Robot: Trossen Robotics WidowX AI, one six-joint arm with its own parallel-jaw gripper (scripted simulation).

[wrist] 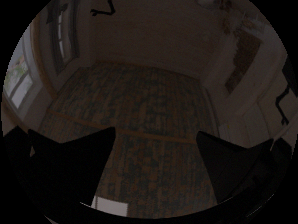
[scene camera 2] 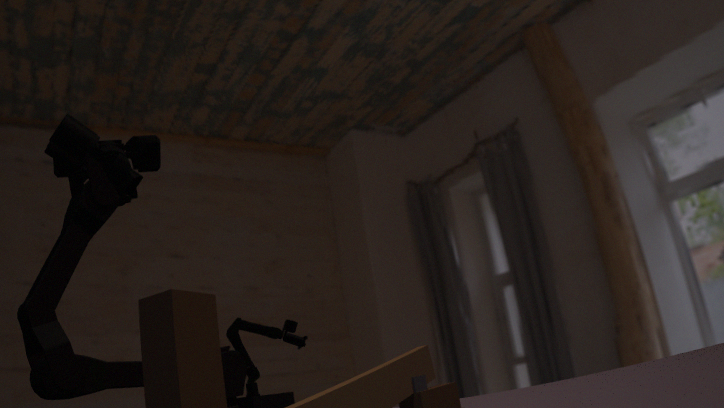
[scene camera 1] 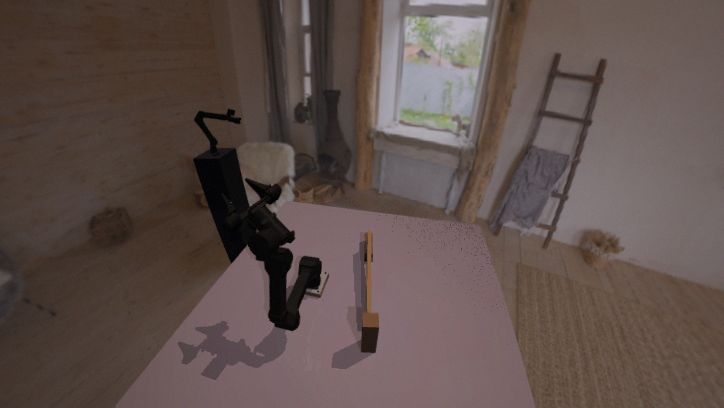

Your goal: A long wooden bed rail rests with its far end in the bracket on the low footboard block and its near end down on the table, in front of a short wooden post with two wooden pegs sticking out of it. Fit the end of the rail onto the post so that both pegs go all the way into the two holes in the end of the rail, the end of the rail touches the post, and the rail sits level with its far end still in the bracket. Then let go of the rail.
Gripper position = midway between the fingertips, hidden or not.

The gripper [scene camera 2: 104, 148] is open, with nothing in its grasp. Further things: a short wooden post [scene camera 2: 179, 332].
The gripper shows as well in the wrist view [wrist: 157, 134] and in scene camera 1 [scene camera 1: 233, 186]. The short wooden post is seen too in scene camera 1 [scene camera 1: 370, 321].
